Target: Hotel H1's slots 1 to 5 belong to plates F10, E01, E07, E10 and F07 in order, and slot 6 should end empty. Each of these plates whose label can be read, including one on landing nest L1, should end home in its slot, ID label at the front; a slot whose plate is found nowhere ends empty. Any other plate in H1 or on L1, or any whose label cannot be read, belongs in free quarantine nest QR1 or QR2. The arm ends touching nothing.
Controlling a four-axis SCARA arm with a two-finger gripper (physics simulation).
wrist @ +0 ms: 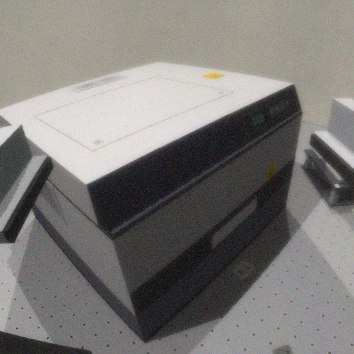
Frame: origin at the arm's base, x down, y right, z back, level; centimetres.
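Seen in the pictures: gripper, fingertip midpoint: (182,129).
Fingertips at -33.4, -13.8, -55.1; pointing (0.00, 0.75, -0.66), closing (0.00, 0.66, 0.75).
Offsets run from my fingertips to a thing's top centre, as dx, dy, dz. "spot": to the spot under its first point. Level surfaces: height alone.
My gripper (182,129) is open with nothing between its fingers. One finger shows at the left edge and the other at the right edge of the wrist view, with a big boxy instrument seen between them. Hotel H1, its plates and their ID labels, landing nest L1 and quarantine nests QR1 and QR2 cannot be made out in this view.
The instrument {+7.3, +22.3, -24.7} (175,240) has a white top, a dark front band and a yellow sticker {spot: +7.3, +35.1, -18.6} (214,76). A blurred floor label {spot: +32.1, +19.0, -3.5} (243,270) lies before it. A dark, metal-edged object {+26.7, +52.9, +4.8} (332,192) stands at right. A dark edge {spot: +27.1, -8.7, -16.2} (40,344) shows at bottom left. The deck {dx +32.1} (260,320) is perforated.
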